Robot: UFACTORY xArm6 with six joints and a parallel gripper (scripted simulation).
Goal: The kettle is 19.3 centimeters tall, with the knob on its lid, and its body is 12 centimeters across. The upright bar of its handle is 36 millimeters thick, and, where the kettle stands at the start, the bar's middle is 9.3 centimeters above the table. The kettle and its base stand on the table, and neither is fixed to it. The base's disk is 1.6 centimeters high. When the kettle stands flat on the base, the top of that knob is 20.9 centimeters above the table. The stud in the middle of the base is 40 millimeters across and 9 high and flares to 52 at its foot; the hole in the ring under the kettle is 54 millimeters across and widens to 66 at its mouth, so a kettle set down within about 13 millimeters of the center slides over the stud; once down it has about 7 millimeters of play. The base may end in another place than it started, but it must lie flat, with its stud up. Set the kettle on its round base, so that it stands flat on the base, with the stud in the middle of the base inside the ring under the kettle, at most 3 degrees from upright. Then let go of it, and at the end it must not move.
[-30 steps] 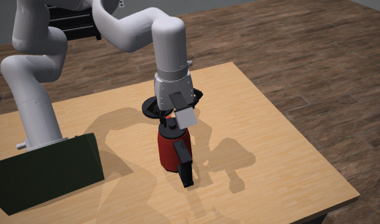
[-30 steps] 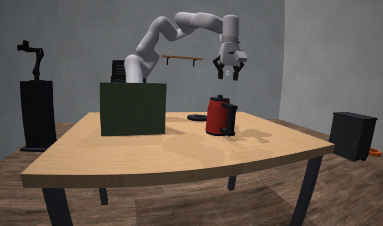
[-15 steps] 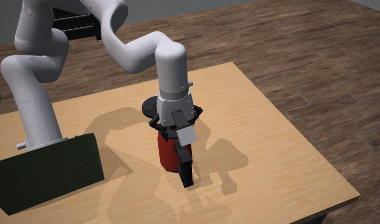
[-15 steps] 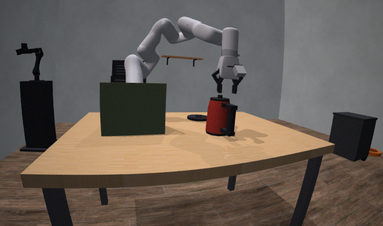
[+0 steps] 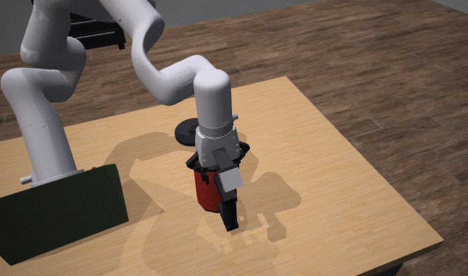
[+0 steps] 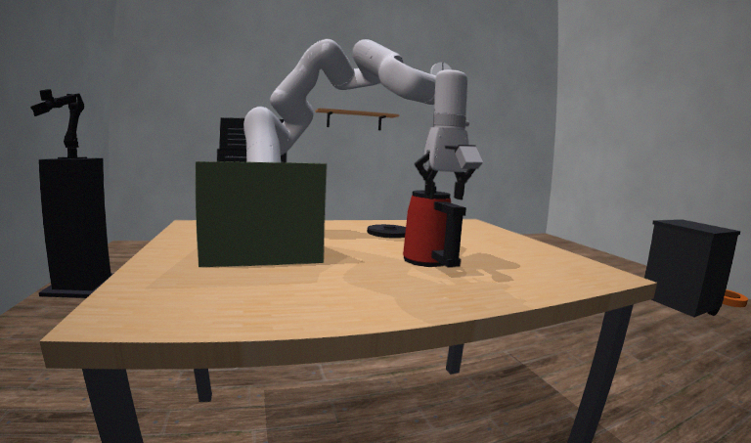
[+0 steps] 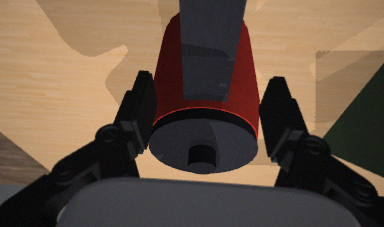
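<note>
My gripper is now 40 mm to the right of the red kettle and 90 mm above it. Round my hand: round black base 10 mm behind, 390 mm to the left, 170 mm below.
</note>
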